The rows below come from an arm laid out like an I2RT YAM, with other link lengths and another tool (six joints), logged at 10 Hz.
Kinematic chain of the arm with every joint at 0, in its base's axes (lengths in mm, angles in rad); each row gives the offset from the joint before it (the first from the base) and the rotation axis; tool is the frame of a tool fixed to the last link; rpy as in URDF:
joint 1: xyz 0 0 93.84 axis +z
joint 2: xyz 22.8 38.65 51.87 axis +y
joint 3: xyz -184.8 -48.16 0 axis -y
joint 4: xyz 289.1 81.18 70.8 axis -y
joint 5: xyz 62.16 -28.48 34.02 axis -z
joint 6: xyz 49.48 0 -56.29 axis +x
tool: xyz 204 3 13 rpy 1.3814 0.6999 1.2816
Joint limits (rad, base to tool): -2.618..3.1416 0..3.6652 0..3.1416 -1.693..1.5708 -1.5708..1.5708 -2.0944..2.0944
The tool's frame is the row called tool.
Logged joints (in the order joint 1, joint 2, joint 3, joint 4, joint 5, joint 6), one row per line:
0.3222, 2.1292, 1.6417, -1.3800, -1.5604, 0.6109
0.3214, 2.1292, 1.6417, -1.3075, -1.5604, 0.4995
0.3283, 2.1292, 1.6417, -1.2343, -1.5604, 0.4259
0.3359, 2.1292, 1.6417, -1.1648, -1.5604, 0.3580
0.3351, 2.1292, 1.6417, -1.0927, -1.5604, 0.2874
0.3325, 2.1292, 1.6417, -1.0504, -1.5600, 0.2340
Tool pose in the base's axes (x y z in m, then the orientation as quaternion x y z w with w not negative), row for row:
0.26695, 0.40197, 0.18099, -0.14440, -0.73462, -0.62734, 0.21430
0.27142, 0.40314, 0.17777, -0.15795, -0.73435, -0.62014, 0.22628
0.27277, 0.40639, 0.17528, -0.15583, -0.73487, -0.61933, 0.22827
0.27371, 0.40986, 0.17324, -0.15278, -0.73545, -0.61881, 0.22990
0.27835, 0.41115, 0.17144, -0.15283, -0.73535, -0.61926, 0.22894
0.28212, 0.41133, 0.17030, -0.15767, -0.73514, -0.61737, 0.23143
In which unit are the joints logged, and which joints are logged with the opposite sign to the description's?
The joints are logged in radians. Opposite sign: joint 6.
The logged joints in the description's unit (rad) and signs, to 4 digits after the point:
0.3222, 2.1292, 1.6417, -1.3800, -1.5604, -0.6109
0.3214, 2.1292, 1.6417, -1.3075, -1.5604, -0.4995
0.3283, 2.1292, 1.6417, -1.2343, -1.5604, -0.4259
0.3359, 2.1292, 1.6417, -1.1648, -1.5604, -0.3580
0.3351, 2.1292, 1.6417, -1.0927, -1.5604, -0.2874
0.3325, 2.1292, 1.6417, -1.0504, -1.5600, -0.2340

